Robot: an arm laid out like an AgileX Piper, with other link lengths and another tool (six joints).
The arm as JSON. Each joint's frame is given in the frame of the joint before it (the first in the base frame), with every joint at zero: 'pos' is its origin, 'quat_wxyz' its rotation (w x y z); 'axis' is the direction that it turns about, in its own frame. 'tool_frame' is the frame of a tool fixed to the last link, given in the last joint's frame.
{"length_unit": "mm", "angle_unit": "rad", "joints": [
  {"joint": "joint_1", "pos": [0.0, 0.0, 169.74], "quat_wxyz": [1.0, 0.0, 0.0, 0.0], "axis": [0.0, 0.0, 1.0]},
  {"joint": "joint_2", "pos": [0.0, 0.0, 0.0], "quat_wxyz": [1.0, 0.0, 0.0, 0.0], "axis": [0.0, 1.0, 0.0]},
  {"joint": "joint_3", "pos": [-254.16, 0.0, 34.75], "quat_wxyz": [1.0, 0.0, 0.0, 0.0], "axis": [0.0, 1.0, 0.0]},
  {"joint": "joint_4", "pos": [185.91, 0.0, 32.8], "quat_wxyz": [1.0, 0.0, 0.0, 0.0], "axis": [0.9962, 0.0, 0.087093]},
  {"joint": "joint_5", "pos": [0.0, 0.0, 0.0], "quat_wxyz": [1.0, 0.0, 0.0, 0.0], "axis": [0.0, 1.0, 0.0]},
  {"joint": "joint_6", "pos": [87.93, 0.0, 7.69], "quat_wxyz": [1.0, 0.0, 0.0, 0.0], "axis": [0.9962, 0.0, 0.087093]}
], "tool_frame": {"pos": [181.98, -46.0, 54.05], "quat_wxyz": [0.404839, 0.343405, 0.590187, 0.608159]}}
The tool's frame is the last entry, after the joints.
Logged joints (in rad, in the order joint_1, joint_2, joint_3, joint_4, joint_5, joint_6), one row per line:
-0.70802 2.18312 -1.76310 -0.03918 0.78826 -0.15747
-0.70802 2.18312 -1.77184 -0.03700 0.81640 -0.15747
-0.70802 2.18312 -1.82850 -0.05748 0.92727 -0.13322
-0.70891 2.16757 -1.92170 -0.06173 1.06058 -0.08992
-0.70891 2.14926 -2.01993 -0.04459 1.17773 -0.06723
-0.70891 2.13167 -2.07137 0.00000 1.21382 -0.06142
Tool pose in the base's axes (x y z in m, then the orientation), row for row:
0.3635 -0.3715 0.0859 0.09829 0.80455 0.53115 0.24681
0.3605 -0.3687 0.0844 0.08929 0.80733 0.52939 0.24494
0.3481 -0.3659 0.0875 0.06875 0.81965 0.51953 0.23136
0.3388 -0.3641 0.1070 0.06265 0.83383 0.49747 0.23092
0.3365 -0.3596 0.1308 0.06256 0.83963 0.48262 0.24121
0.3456 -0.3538 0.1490 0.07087 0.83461 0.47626 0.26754
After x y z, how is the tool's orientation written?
As a quaternion, w x y z.
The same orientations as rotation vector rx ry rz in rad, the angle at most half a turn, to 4 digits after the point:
2.3807 1.5717 0.7303
2.4015 1.5748 0.7286
2.4681 1.5644 0.6967
2.5200 1.5034 0.6979
2.5376 1.4586 0.7290
2.5099 1.4323 0.8046

